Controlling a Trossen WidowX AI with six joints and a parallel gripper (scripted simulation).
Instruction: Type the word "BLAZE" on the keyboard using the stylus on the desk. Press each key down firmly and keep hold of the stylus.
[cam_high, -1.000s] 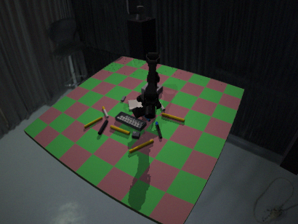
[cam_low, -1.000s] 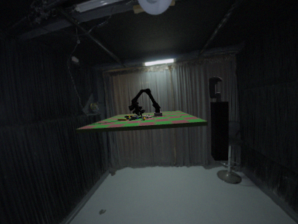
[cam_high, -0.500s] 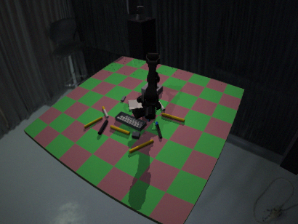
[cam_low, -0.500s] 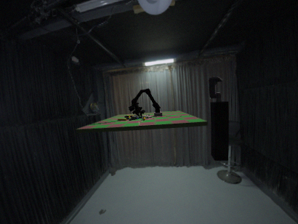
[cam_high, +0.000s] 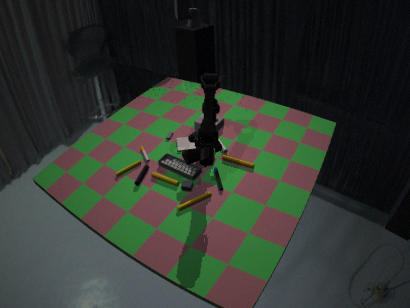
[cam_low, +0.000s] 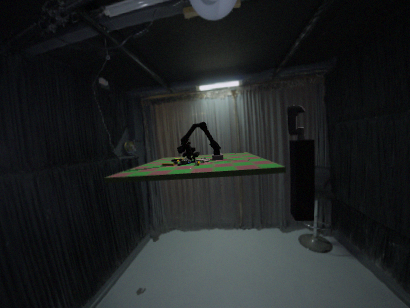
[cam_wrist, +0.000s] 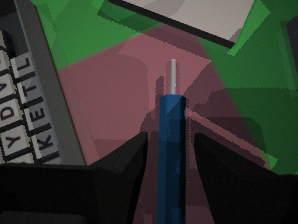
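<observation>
The blue stylus is 10 mm to the right of my gripper tip and 10 mm behind it. From my gripper tip the other things lie so: white notepad 130 mm to the right, 50 mm behind, 10 mm below; stylus tip 50 mm to the right, 10 mm behind; blue-tipped pen 140 mm to the left, 30 mm ahead.
</observation>
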